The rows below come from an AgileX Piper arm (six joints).
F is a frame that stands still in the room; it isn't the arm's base.
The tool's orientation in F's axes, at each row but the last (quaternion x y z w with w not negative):
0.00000, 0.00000, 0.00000, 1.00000
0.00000, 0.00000, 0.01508, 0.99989
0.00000, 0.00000, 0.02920, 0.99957
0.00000, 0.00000, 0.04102, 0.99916
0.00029, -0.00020, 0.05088, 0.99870
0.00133, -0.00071, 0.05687, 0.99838
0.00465, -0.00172, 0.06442, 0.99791
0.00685, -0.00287, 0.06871, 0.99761
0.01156, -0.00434, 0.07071, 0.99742
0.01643, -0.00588, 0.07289, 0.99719
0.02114, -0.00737, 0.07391, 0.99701
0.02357, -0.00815, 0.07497, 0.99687
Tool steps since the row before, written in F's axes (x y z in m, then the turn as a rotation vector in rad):
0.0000, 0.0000, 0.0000, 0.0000, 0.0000, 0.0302
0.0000, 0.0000, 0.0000, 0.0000, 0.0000, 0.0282
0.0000, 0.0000, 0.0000, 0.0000, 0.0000, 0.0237
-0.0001, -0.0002, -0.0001, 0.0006, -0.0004, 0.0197
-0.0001, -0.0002, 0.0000, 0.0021, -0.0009, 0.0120
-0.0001, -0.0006, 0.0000, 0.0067, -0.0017, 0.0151
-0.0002, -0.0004, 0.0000, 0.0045, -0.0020, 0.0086
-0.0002, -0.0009, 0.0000, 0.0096, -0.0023, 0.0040
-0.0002, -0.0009, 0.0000, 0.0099, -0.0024, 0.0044
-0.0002, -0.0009, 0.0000, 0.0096, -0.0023, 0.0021
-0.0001, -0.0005, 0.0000, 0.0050, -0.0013, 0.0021
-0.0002, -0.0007, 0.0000, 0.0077, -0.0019, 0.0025
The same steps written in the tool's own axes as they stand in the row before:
0.0000, 0.0000, 0.0000, 0.0000, 0.0000, 0.0302
0.0000, 0.0000, 0.0000, 0.0000, 0.0000, 0.0282
0.0000, 0.0000, 0.0000, 0.0000, 0.0000, 0.0237
-0.0001, -0.0002, -0.0001, 0.0006, -0.0004, 0.0197
-0.0001, -0.0002, 0.0000, 0.0020, -0.0011, 0.0120
-0.0002, -0.0006, 0.0000, 0.0065, -0.0024, 0.0151
-0.0002, -0.0004, 0.0000, 0.0042, -0.0025, 0.0086
-0.0003, -0.0009, 0.0000, 0.0092, -0.0035, 0.0040
-0.0003, -0.0009, 0.0000, 0.0095, -0.0037, 0.0044
-0.0003, -0.0009, 0.0000, 0.0092, -0.0036, 0.0021
-0.0002, -0.0005, 0.0000, 0.0048, -0.0019, 0.0021
-0.0003, -0.0007, 0.0000, 0.0074, -0.0029, 0.0025

